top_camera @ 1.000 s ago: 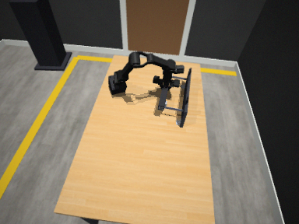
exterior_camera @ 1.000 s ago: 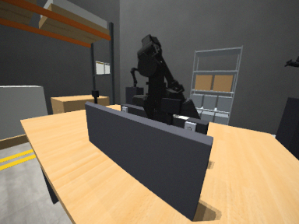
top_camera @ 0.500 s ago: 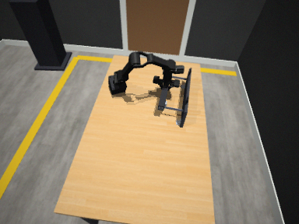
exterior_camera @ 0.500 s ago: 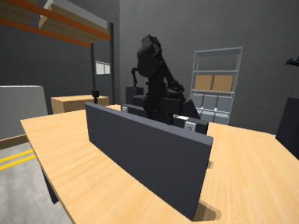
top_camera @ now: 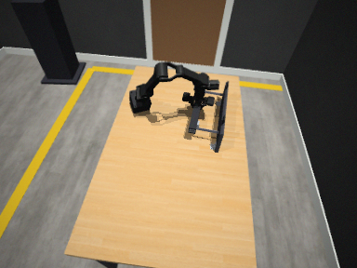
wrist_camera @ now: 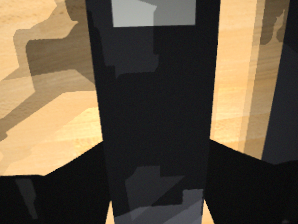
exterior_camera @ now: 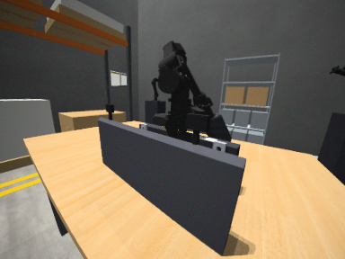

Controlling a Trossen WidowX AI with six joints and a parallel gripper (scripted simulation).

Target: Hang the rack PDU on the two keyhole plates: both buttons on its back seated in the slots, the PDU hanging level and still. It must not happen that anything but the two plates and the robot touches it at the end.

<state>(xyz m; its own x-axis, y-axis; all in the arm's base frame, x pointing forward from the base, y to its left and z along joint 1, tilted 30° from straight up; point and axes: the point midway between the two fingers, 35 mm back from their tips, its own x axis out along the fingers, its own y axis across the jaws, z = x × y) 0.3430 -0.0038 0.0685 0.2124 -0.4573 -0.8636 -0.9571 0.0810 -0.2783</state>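
The rack PDU lies 20 mm to the right of my hand and 10 mm below it. From my hand the other things lie so: dark panel 160 mm ahead, 30 mm to the right, 50 mm below.
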